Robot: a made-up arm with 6 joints. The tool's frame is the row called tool. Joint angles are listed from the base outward. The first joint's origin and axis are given. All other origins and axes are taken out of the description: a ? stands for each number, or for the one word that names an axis. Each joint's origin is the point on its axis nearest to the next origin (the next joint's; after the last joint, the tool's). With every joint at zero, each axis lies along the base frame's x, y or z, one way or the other. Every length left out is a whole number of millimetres.
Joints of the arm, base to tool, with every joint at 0 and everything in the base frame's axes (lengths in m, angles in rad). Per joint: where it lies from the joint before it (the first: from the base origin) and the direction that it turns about. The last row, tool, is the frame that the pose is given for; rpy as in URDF.
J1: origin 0 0 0.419 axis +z
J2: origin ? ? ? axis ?
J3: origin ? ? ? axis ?
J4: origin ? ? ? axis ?
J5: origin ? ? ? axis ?
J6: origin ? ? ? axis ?
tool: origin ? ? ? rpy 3.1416 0 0
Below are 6 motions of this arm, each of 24 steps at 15 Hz.
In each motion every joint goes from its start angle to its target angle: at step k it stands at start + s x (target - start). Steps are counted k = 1, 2, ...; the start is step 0. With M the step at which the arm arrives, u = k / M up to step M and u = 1 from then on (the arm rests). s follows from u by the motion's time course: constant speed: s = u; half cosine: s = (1 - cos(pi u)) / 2; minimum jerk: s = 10 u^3 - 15 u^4 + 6 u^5.
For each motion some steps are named. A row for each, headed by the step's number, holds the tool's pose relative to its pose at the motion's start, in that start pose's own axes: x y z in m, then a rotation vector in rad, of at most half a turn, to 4 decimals.
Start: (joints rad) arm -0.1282 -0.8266 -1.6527 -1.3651 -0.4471 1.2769
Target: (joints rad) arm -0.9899 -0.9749 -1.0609 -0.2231 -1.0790 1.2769
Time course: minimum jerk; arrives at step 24
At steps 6, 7, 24:
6: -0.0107 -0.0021 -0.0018 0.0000 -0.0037 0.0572
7: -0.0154 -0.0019 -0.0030 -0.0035 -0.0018 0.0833
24: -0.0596 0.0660 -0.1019 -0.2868 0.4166 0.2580

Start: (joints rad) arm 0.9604 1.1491 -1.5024 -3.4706 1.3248 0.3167
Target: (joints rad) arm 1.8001 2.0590 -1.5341 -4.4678 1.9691 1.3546
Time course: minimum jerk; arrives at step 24
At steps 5, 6, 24:
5: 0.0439 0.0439 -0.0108 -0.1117 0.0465 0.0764
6: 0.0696 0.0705 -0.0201 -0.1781 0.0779 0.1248
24: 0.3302 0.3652 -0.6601 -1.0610 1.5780 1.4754

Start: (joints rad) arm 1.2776 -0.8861 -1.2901 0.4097 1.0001 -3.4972
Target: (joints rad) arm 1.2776 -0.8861 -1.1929 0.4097 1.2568 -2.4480
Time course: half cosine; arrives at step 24
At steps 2, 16, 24:
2: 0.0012 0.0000 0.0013 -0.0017 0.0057 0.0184
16: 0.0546 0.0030 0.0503 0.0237 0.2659 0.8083
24: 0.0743 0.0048 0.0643 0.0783 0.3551 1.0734

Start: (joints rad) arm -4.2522 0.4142 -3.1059 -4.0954 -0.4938 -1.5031
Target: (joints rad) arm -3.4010 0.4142 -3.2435 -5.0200 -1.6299 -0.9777
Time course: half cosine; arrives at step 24
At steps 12, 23, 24:
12: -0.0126 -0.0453 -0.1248 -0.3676 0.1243 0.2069
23: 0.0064 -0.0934 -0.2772 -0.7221 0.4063 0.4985
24: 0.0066 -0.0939 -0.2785 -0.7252 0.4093 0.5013

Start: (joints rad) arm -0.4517 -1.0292 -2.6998 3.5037 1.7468 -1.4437
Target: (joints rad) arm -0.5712 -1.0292 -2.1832 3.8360 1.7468 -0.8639
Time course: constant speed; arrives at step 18
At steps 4, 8, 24:
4: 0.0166 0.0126 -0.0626 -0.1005 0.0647 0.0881
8: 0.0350 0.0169 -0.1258 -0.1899 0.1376 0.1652
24: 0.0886 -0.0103 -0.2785 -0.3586 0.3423 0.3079

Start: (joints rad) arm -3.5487 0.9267 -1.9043 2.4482 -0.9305 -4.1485
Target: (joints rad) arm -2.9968 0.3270 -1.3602 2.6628 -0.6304 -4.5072
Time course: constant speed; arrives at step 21
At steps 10, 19, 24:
10: 0.1074 -0.0232 -0.1455 -0.2293 0.2012 -0.3187
19: 0.1799 -0.0950 -0.2631 -0.4407 0.3745 -0.6006
24: 0.1918 -0.1159 -0.2860 -0.4884 0.4124 -0.6618

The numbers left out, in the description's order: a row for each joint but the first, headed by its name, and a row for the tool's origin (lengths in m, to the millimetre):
J2: xyz 0 0 0, axis +y
J3: xyz 0.064 0 0.341, axis +y
J4: xyz 0.089 0 -0.395, axis -z
J5: xyz 0 0 0, axis +y
J6: xyz 0.117 0 -0.15, axis -z
tool: xyz 0 0 0

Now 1 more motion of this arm.
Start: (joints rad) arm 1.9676 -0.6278 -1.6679 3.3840 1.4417 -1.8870
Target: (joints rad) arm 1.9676 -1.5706 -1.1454 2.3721 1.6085 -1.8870
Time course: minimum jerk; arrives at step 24
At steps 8, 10, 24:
8: -0.0096 -0.1093 0.0452 0.1824 -0.1637 -0.0117
10: -0.0136 -0.1815 0.0621 0.3020 -0.2691 -0.0253
24: -0.0094 -0.4923 0.0146 0.8574 -0.7687 -0.1608

